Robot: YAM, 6 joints.
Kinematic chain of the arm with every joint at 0, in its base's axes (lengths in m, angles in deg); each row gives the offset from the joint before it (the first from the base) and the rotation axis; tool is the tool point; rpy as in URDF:
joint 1: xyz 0 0 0.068 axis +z
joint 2: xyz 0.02 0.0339 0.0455 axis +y
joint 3: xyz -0.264 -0.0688 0 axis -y
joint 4: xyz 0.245 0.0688 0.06 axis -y
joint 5: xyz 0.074 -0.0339 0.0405 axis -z
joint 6: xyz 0.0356 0 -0.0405 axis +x
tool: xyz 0 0 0 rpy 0 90 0
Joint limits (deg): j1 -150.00..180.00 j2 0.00..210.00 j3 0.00..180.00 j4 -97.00..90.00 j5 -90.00..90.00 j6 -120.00..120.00
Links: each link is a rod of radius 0.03 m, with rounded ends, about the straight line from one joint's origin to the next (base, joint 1, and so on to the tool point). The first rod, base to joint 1, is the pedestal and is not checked.
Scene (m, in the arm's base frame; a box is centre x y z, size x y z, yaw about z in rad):
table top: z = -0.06
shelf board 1: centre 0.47 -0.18 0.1 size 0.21 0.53 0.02 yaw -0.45
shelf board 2: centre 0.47 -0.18 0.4 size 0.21 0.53 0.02 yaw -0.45
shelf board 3: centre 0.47 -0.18 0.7 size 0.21 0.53 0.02 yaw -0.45
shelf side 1: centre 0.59 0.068 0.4 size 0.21 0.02 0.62 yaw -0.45
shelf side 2: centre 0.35 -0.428 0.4 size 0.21 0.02 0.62 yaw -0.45
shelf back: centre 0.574 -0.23 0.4 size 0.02 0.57 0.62 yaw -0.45
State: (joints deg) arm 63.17 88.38 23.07 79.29 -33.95 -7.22
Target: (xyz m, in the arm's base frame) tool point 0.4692 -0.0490 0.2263
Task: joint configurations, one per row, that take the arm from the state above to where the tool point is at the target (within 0.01 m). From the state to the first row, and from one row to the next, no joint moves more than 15 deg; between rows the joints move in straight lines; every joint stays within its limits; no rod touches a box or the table.
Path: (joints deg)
1: 48.99 95.29 33.35 76.96 -31.93 -7.22
2: 34.82 102.20 43.62 74.63 -29.91 -7.22
3: 20.64 109.12 53.90 72.29 -27.89 -7.22
4: 6.47 116.03 64.18 69.96 -25.87 -7.22
5: -7.71 122.94 74.45 67.63 -23.85 -7.22

